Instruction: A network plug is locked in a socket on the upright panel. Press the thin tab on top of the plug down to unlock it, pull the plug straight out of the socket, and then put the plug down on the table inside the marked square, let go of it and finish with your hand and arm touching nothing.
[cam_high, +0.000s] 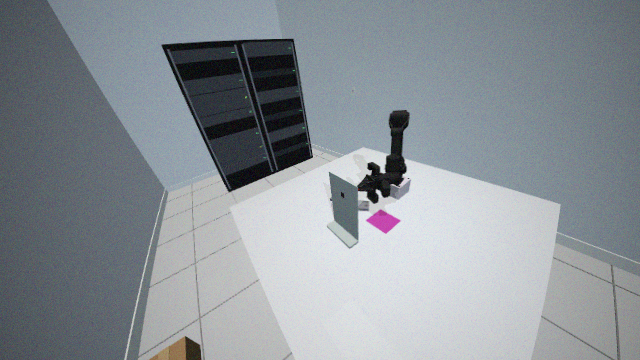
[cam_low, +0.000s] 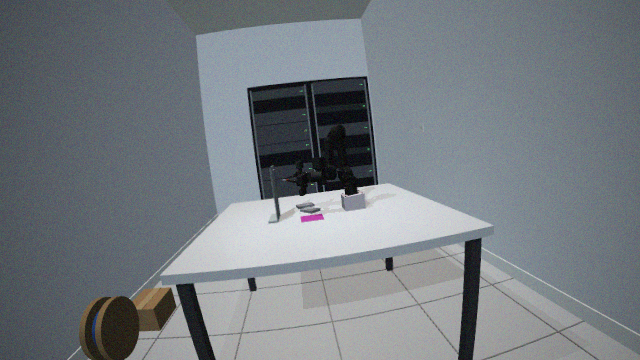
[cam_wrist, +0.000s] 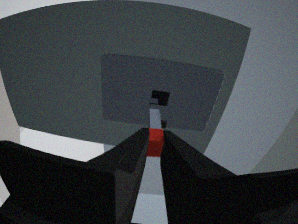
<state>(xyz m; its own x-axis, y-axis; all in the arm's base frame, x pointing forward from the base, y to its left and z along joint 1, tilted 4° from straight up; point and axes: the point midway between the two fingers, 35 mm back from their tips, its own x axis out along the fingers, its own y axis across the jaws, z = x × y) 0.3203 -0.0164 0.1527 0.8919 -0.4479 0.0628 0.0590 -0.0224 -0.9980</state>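
Right now the magenta marked square is 22 cm below my gripper tip, 10 cm behind it and 9 cm to the left of it. Also, from my gripper tip: network plug 1 cm ahead; then upright grey panel 8 cm below, 7 cm ahead, 2 cm to the right.
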